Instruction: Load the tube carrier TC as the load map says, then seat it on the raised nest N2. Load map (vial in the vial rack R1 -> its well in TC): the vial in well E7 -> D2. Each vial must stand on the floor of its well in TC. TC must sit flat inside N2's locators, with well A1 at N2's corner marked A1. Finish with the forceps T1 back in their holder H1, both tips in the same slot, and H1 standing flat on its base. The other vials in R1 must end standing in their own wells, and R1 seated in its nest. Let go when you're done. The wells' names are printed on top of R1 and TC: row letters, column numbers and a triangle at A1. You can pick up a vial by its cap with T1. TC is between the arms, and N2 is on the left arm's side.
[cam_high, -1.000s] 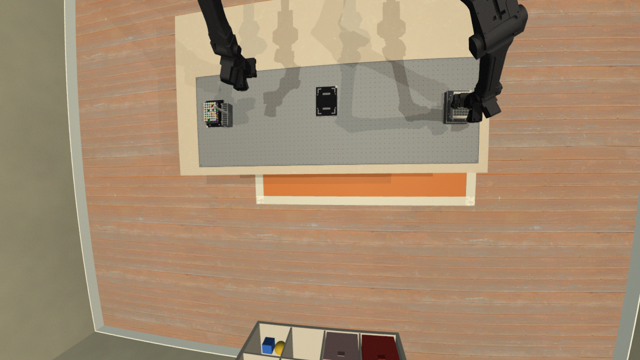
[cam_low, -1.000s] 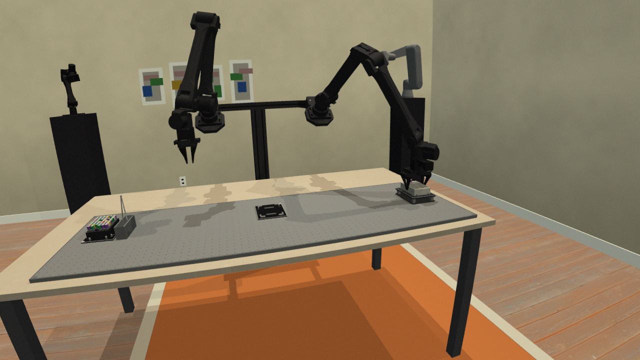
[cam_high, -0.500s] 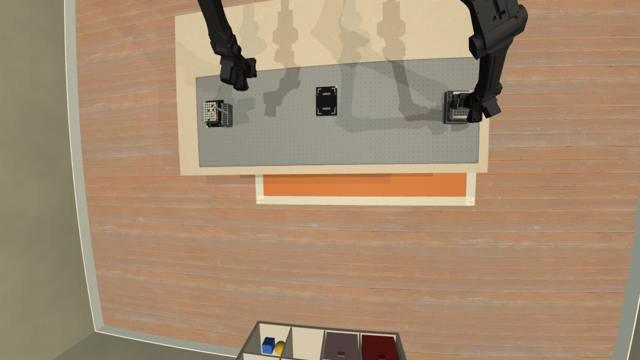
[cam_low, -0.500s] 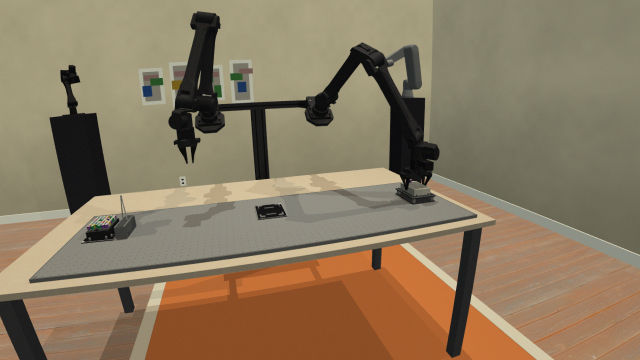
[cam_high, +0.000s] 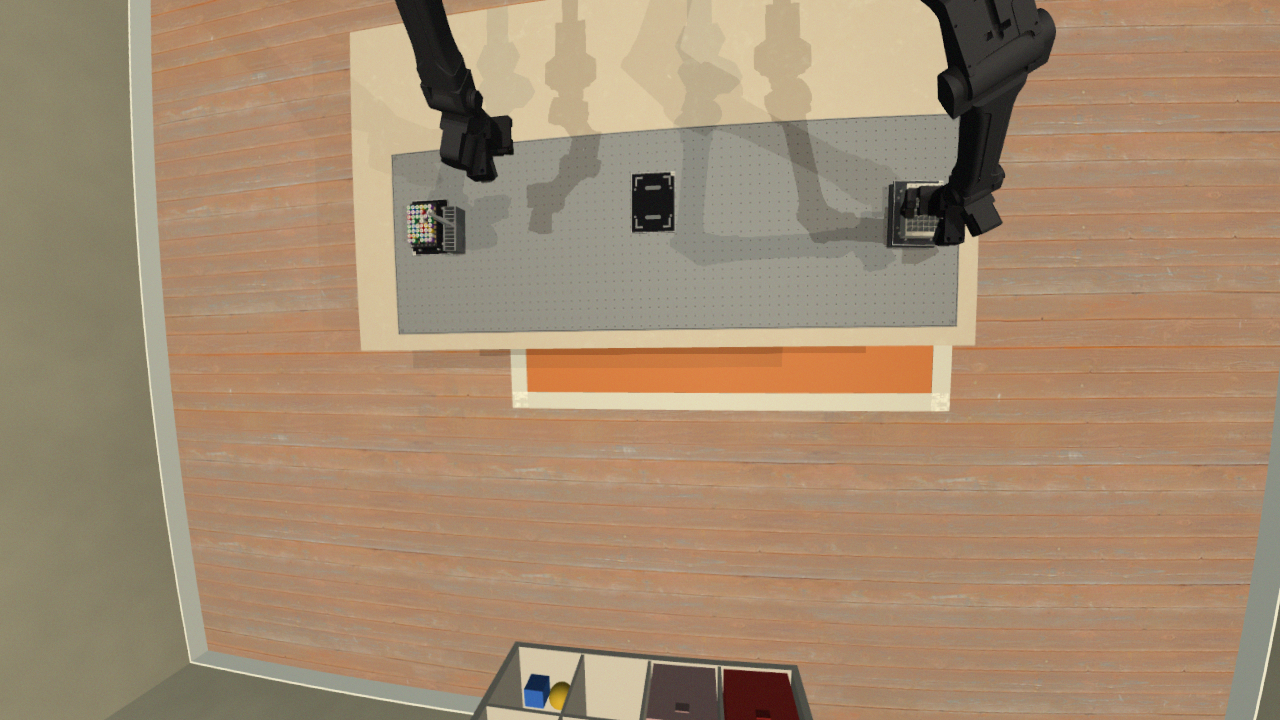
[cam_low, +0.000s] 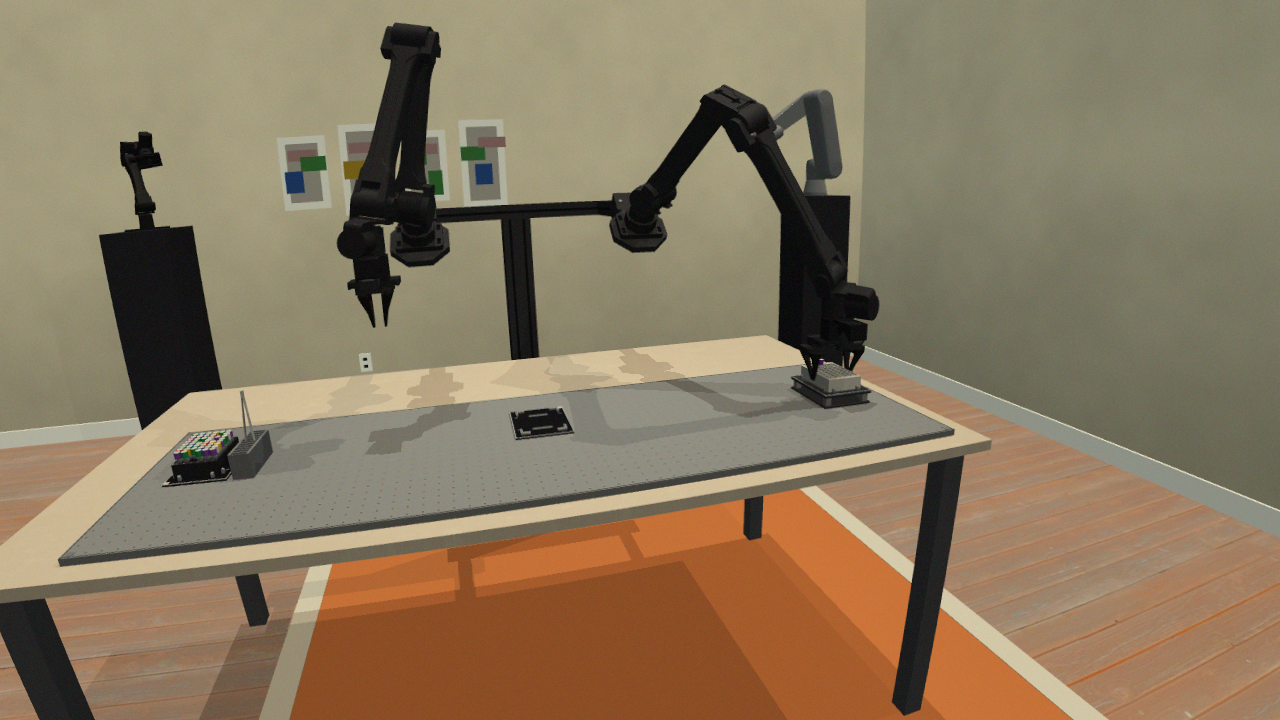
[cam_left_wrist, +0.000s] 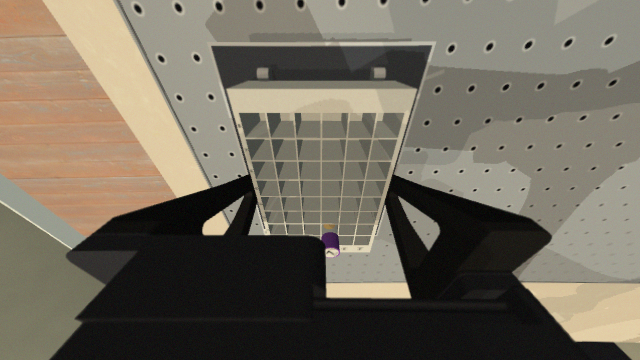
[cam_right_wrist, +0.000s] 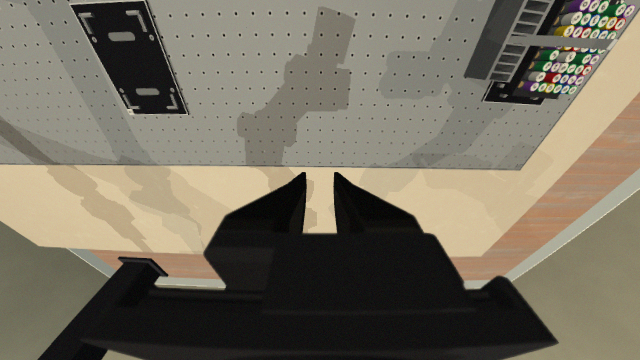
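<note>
Now: the white tube carrier TC right at my left hand. The rest, counted from my left hand: grey holder H1: 1260 mm to the right, 40 mm below, 20 mm ahead; then black raised nest N2: 20 mm below.
</note>
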